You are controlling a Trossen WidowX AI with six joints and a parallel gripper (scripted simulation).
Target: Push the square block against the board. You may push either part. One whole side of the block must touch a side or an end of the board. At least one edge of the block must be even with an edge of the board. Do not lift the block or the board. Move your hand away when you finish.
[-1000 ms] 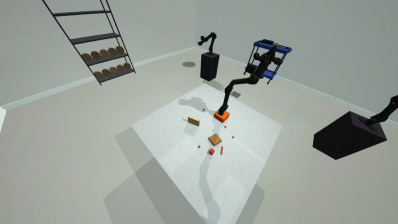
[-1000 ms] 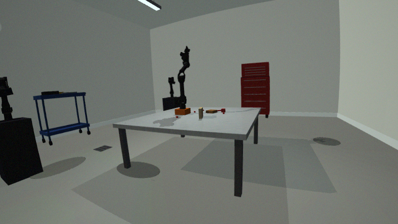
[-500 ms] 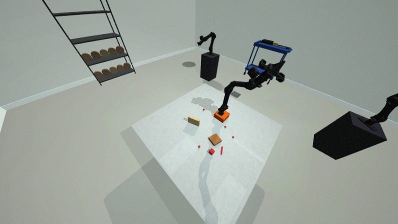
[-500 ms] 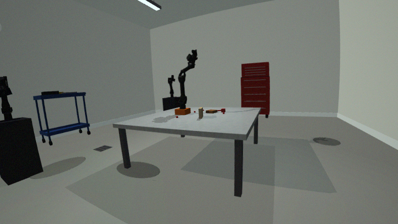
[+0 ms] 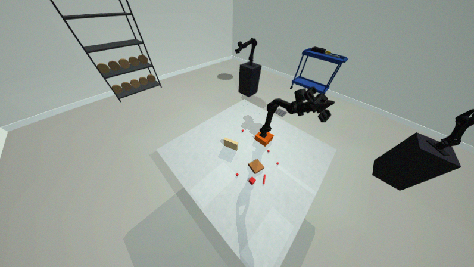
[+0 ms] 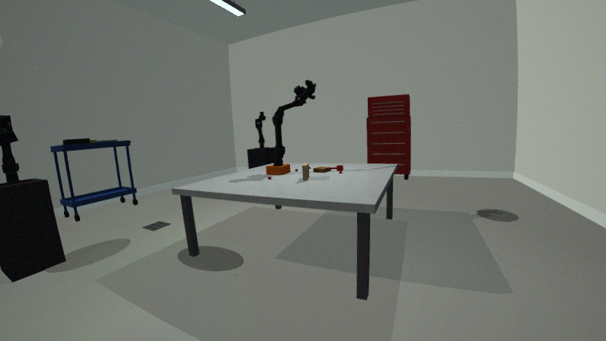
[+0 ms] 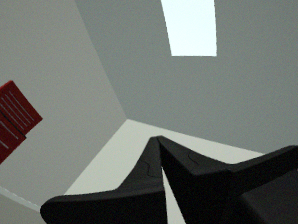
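Now: gripper tip 68 cm above the tan board, 53 cm to the left of it and 10 cm short of it. Round my gripper tip: red cube 71 cm below, 24 cm ahead, 17 cm to the right; then brown square block 72 cm below, 22 cm to the right, 10 cm ahead; then red stick 72 cm below, 15 cm ahead, 10 cm to the right.
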